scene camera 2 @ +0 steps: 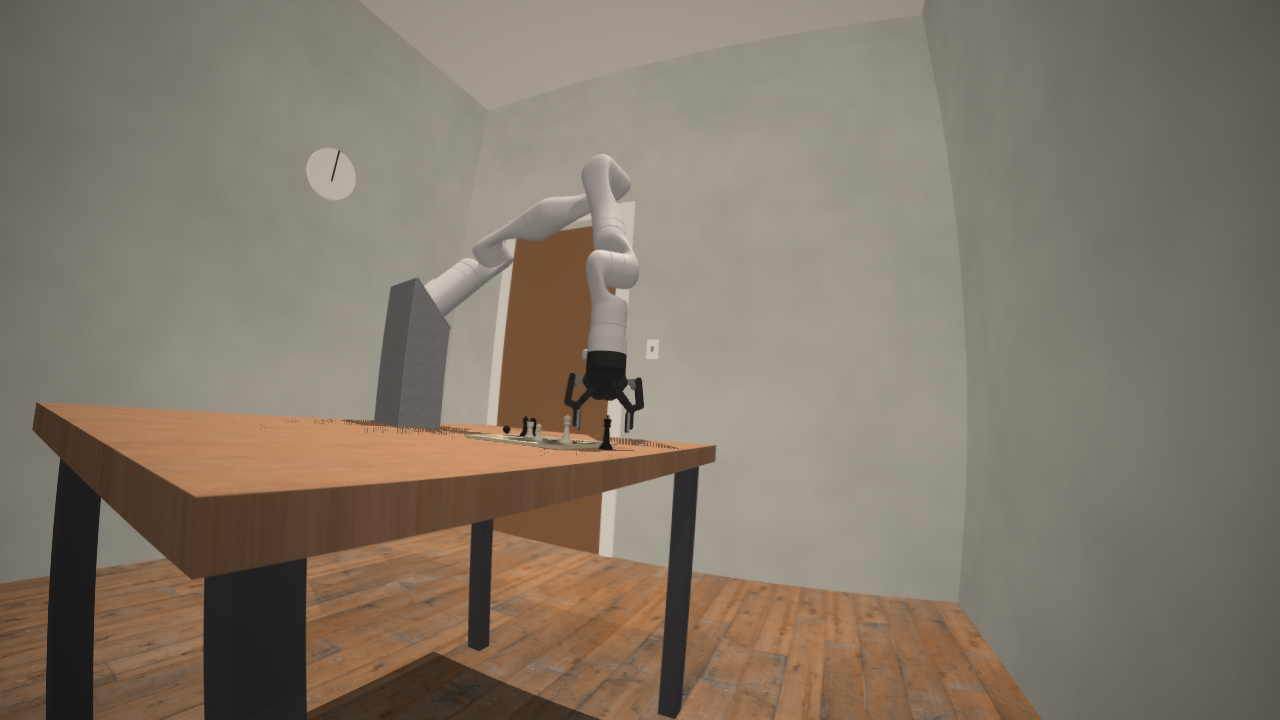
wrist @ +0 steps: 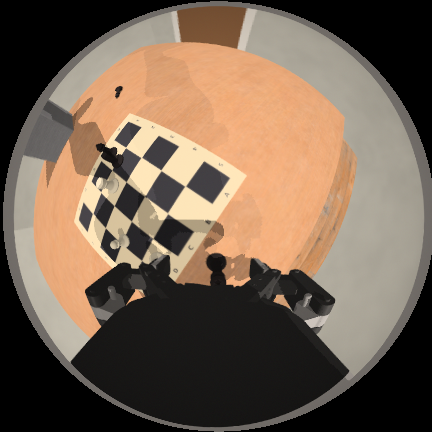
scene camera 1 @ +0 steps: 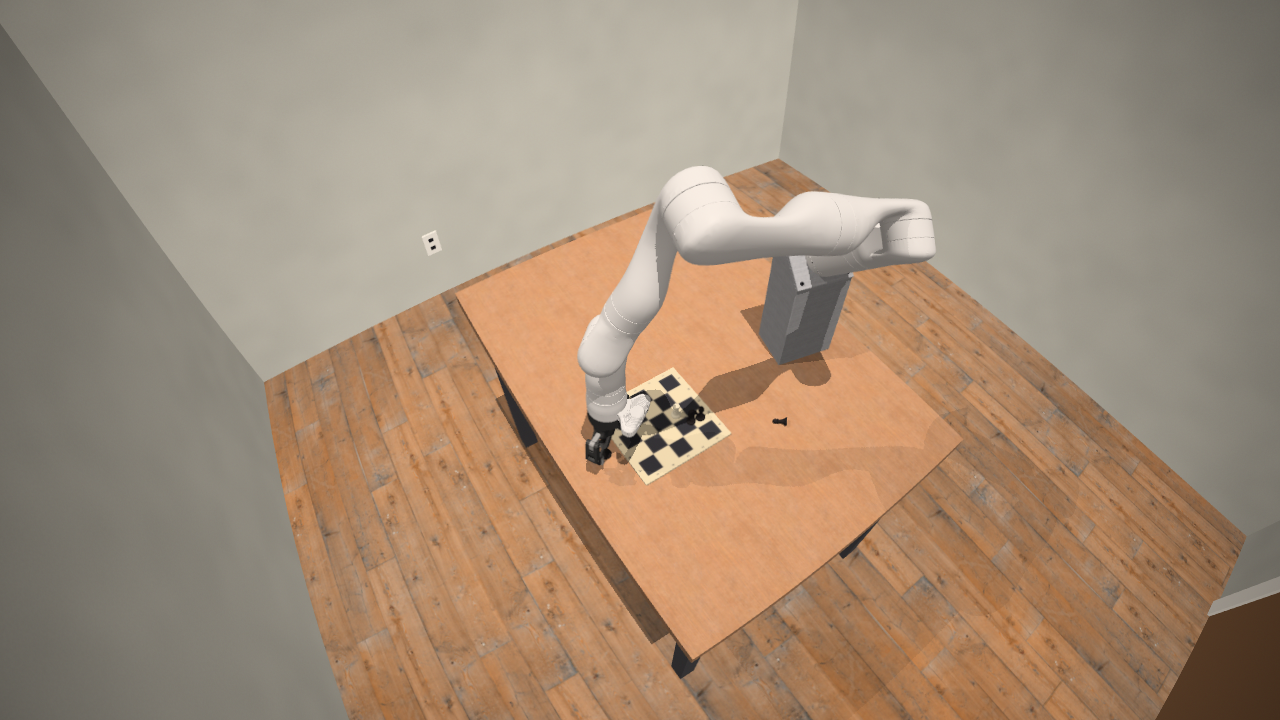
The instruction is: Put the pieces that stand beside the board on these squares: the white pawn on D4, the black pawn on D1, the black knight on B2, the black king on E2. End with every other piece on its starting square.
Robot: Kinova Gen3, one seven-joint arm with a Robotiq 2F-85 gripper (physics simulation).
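Pixels of known places: gripper, fingertip midpoint: [scene camera 2: 602, 431] [wrist: 209, 266] [scene camera 1: 609, 445]; arm's base, link origin: [scene camera 2: 422, 311].
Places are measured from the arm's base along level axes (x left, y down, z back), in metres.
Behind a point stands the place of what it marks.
Note:
My gripper [scene camera 1: 597, 445] @(x -0.040, y 0.256, z -0.542 m) [scene camera 2: 602, 426] @(x -0.040, y 0.256, z -0.542 m) [wrist: 209, 266] @(x -0.040, y 0.256, z -0.542 m) is open and empty, low over the table edge side of the board [scene camera 1: 721, 432] @(x 0.068, y 0.282, z -0.328 m) [wrist: 237, 176] @(x 0.061, y 0.282, z -0.521 m). The black king [scene camera 2: 606, 435] @(x -0.048, y 0.263, z -0.554 m) [wrist: 216, 263] @(x -0.038, y 0.268, z -0.550 m) stands off the board, below and between the open fingers; the wrist view shows its upper part. A small black piece, apparently the black pawn [scene camera 1: 780, 420] @(x 0.130, y 0.277, z -0.207 m) [wrist: 118, 91] @(x 0.131, y 0.281, z -0.210 m), lies on its side beside the board toward the base. Black shapes, apparently the black knight [scene camera 1: 697, 414] [wrist: 110, 155], stand around B2. Pale pieces show near C2 [wrist: 107, 185] @(x -0.028, y 0.264, z -0.381 m) and around D3 or E3 [wrist: 119, 243] @(x -0.084, y 0.266, z -0.434 m); I cannot tell their exact squares.
A tall white piece [scene camera 2: 566, 429] @(x -0.084, y 0.256, z -0.490 m) stands on the board; in the wrist view the left finger partly covers a pale piece. The grey robot pedestal [scene camera 1: 794, 317] @(x 0.016, y 0.127, z -0.081 m) [scene camera 2: 411, 358] @(x -0.076, y 0.131, z -0.064 m) [wrist: 46, 132] stands beyond the board. The table's edge is close beyond the king. The arm shades part of the board.

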